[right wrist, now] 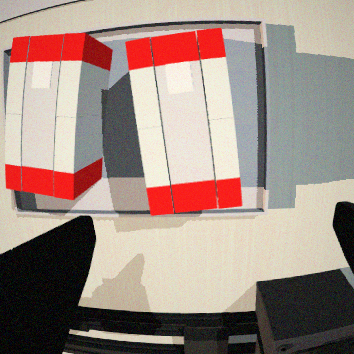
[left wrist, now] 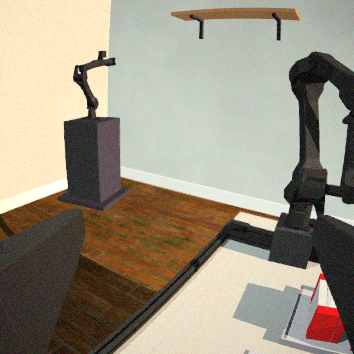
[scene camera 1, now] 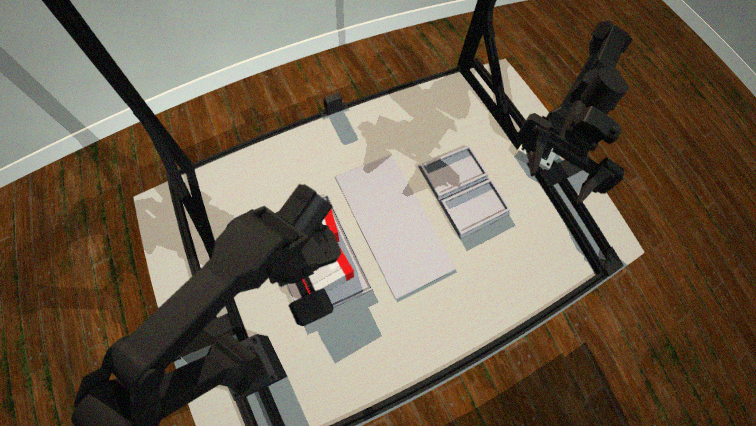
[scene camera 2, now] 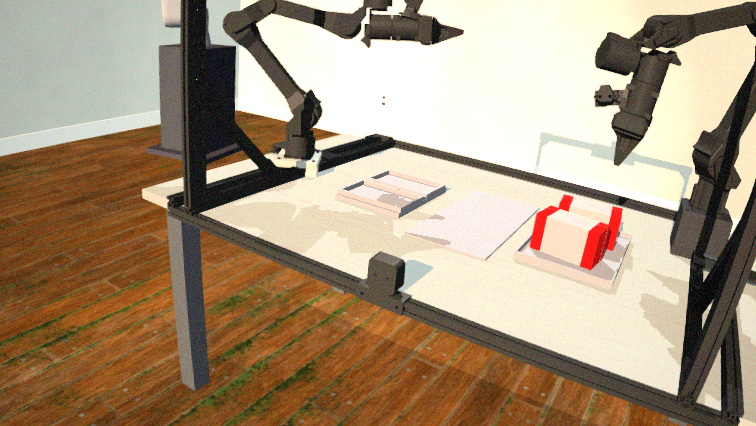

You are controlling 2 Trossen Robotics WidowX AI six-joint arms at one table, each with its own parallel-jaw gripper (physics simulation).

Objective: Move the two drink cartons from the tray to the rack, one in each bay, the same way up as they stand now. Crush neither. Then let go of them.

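Seen in the pictures: left gripper, fingertip midpoint: [left wrist: 203,225] [scene camera 1: 556,189] [scene camera 2: 461,31]; right gripper, fingertip midpoint: [right wrist: 218,222] [scene camera 2: 618,161]; left arm's base, origin of the base link: [scene camera 2: 298,155]; right arm's base, origin of the base link: [left wrist: 296,223] [scene camera 1: 245,367] [scene camera 2: 706,209].
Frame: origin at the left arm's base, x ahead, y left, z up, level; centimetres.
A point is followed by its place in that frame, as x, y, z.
Observation:
Two white cartons with red ends lie on their long sides in the tray [scene camera 1: 349,293] @[60.9, -22.1, -3.0] [scene camera 2: 560,269] @[51.2, -44.6, -2.7] [left wrist: 292,320] @[62.0, -22.3, -3.0] [right wrist: 75,212] @[62.5, -42.7, -2.1]. The left one in the right wrist view [right wrist: 40,120] @[55.1, -37.3, 3.8] [scene camera 2: 563,238] @[52.5, -39.5, 0.9] is apart from the right one [right wrist: 185,120] @[61.1, -28.7, 3.8] [scene camera 2: 615,227] @[64.6, -34.0, 1.8] [left wrist: 324,327] @[56.0, -25.7, 0.5], which sits slightly skewed. The arm hides much of both in scene camera 1. The rack [scene camera 1: 462,188] @[23.3, -13.0, -2.6] [scene camera 2: 370,203] @[18.2, -21.6, -2.5] has two bays, both empty. My right gripper [right wrist: 218,222] @[64.5, -29.1, 13.3] [scene camera 2: 620,158] @[64.5, -29.1, 13.3] is open, pointing down above the tray. My left gripper [scene camera 1: 558,185] @[35.0, 0.0, 32.5] [scene camera 2: 460,31] @[35.0, 0.0, 32.5] [left wrist: 203,225] @[35.0, 0.0, 32.5] is open and empty, high beyond the rack.
A thin flat panel [scene camera 1: 394,227] [scene camera 2: 473,224] lies between the tray and the rack. A dark block [scene camera 1: 333,103] @[22.3, -53.9, 1.0] [scene camera 2: 386,272] @[21.3, -56.2, 0.3] stands on the frame's long rail. Black frame posts and rails border the table.

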